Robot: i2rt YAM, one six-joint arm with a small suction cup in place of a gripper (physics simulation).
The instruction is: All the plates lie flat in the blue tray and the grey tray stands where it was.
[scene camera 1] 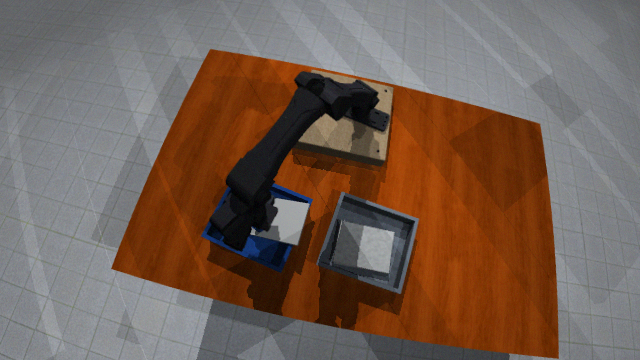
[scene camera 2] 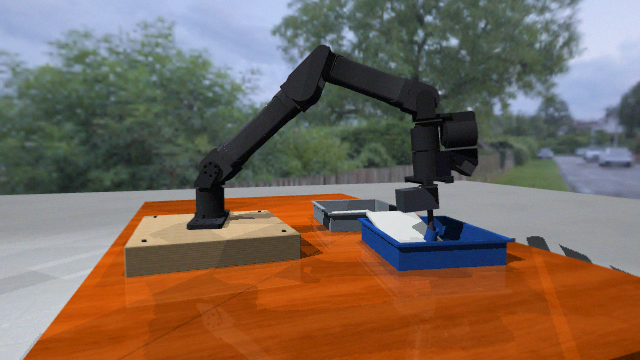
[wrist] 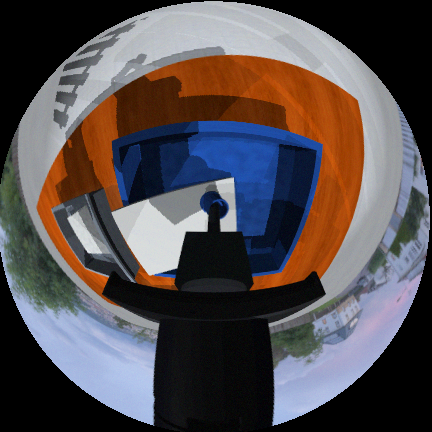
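Seen in the pictures: hand, tool point: (wrist: 213, 197); arm's base, link origin: (scene camera 1: 359, 113) (scene camera 2: 210, 220).
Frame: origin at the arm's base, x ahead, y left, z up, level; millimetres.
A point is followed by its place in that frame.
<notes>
A white square plate (scene camera 1: 288, 219) {x 426, y -64, z -2 mm} (scene camera 2: 393, 226) {x 410, y -85, z -9 mm} (wrist: 160, 233) {x 442, y -66, z -4 mm} sits tilted in the blue tray (scene camera 1: 263, 251) {x 533, y -96, z -47 mm} (scene camera 2: 447, 257) {x 446, y -260, z -30 mm} (wrist: 257, 173) {x 512, y -198, z -47 mm}. One edge is down inside the tray and the other rests up on the rim towards the grey tray (scene camera 1: 408, 255) {x 389, y 291, z -1 mm} (scene camera 2: 342, 222) {x 324, y 55, z -26 mm} (wrist: 96, 205) {x 482, y 63, z -20 mm}. My suction cup (scene camera 2: 430, 232) (wrist: 213, 203) {x 478, y -137, z -37 mm} is low inside the blue tray and touches the plate near its lower edge, with suction off. The arm hides the cup in the overhead view. Another white plate (scene camera 1: 364, 248) {x 412, y 169, z -29 mm} (scene camera 2: 348, 211) {x 385, y 236, z -29 mm} (wrist: 82, 233) {x 406, y 196, z -29 mm} lies in the grey tray.
The arm stands on a tan wooden block (scene camera 1: 344, 138) {x 114, y -11, z -1 mm} (scene camera 2: 210, 251) {x 25, y -196, z -19 mm} at the back of the orange table. The two trays stand side by side near the table's front edge with a narrow gap between them.
</notes>
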